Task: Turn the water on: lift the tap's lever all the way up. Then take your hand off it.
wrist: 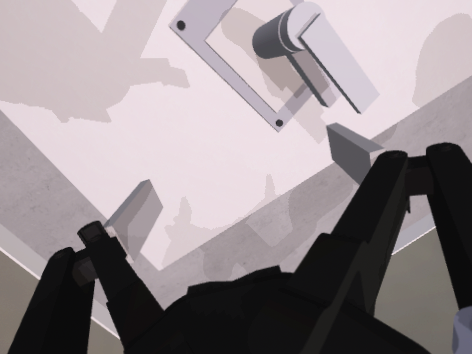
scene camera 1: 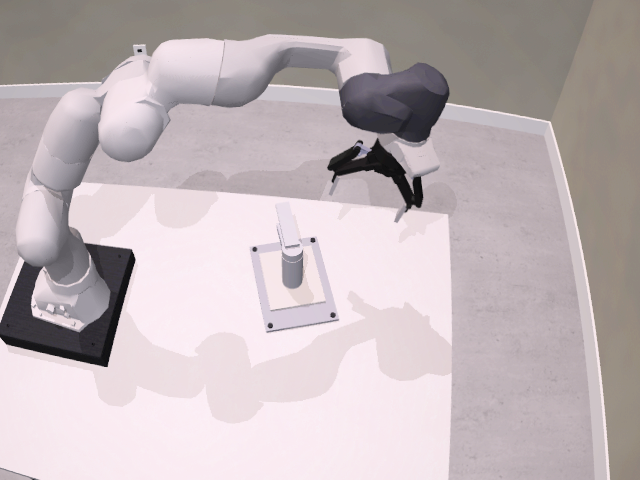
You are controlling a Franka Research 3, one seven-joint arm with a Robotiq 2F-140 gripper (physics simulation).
My gripper shows in the wrist view and in scene camera 1. The same spot on my gripper: (wrist: 349, 263) is (scene camera 1: 366, 166).
